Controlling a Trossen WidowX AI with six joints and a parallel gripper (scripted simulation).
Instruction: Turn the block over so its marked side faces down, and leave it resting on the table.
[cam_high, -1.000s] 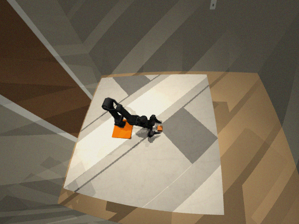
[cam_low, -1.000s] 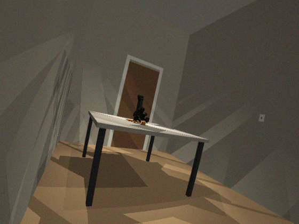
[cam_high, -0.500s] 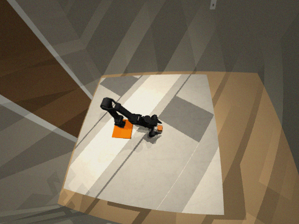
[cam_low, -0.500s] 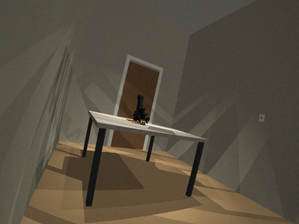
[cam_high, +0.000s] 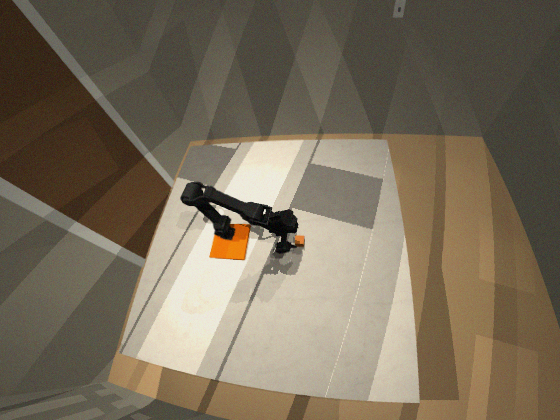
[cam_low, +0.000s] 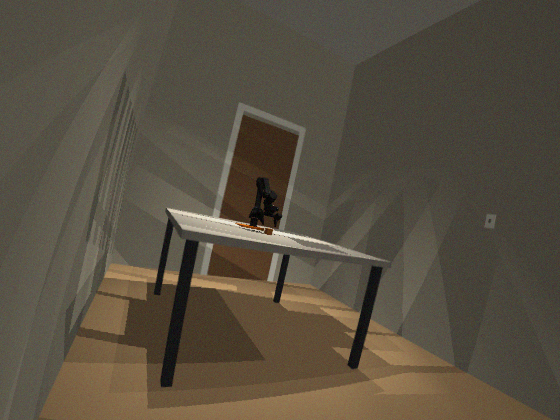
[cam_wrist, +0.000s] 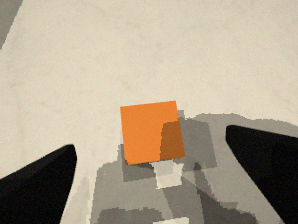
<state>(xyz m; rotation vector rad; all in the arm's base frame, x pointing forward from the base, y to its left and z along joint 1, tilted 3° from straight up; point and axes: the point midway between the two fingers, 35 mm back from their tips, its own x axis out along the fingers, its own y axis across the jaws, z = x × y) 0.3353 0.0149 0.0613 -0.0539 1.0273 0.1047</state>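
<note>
Now: gripper tip 4 cm above the block.
</note>
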